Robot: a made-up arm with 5 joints.
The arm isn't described. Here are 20 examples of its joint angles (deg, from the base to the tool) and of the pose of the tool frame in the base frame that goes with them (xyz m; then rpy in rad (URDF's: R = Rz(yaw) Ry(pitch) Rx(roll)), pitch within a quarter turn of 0, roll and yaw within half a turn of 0).
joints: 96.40 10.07 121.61 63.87 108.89
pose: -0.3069 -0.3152 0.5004 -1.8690 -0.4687 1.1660
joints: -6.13 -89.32 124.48 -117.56 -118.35
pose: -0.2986 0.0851 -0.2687 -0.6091 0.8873 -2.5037
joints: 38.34 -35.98 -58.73 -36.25 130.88
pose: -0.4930 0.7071 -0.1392 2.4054 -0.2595 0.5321
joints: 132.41 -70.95 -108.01 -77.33 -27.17
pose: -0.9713 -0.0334 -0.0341 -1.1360 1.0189 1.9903
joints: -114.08 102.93 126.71 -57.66 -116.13
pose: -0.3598 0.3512 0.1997 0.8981 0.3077 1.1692
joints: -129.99 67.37 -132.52 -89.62 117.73
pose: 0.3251 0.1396 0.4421 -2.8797 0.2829 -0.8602
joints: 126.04 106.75 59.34 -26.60 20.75
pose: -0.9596 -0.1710 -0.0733 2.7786 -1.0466 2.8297
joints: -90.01 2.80 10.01 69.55 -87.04
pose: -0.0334 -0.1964 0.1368 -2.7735 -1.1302 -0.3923
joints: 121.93 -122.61 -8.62 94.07 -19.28
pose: -0.7768 0.1684 -0.4158 2.4995 -0.6198 2.9113
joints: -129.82 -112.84 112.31 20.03 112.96
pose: 0.0388 -0.0549 0.5837 -2.8994 -0.5246 -1.8576
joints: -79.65 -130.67 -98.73 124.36 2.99
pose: -0.9984 0.3419 -0.1169 -2.4816 0.5091 1.0121
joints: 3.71 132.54 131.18 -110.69 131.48
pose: -0.5908 0.1023 -0.5629 1.1431 0.7650 -0.2829
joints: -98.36 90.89 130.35 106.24 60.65
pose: -0.8439 0.4543 -0.0136 0.4044 -0.1808 -2.2490
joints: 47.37 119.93 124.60 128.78 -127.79
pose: -0.5132 -0.0501 -0.1600 -0.1052 0.1276 1.6426
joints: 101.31 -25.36 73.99 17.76 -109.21
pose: -0.0543 -0.1216 0.0560 1.5638 0.5610 0.2295
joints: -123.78 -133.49 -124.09 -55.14 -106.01
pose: -0.7007 0.1200 -0.0880 -2.6916 0.3008 -2.4360
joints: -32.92 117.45 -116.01 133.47 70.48
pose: 0.2002 -0.0113 -0.5219 0.9827 0.1364 1.5357
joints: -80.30 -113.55 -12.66 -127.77 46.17
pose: -0.4922 -0.6068 0.0059 0.6848 0.2223 -0.2206
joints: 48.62 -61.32 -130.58 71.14 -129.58
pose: -0.5118 0.0297 -0.4055 -1.5314 0.4850 -0.6668
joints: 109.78 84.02 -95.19 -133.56 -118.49
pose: 0.0073 -0.0563 -0.1076 -2.4931 1.1097 1.5856
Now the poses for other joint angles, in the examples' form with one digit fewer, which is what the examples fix.
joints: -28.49 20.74 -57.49 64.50 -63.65
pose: 0.126 0.142 0.306 1.036 0.553 0.830
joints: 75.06 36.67 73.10 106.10 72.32
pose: -0.538 0.088 0.539 -1.864 0.140 1.627
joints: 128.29 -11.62 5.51 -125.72 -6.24
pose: -0.601 0.285 -0.327 2.674 -0.866 2.254
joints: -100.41 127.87 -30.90 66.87 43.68
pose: -0.237 -0.438 -0.478 1.513 0.770 1.010
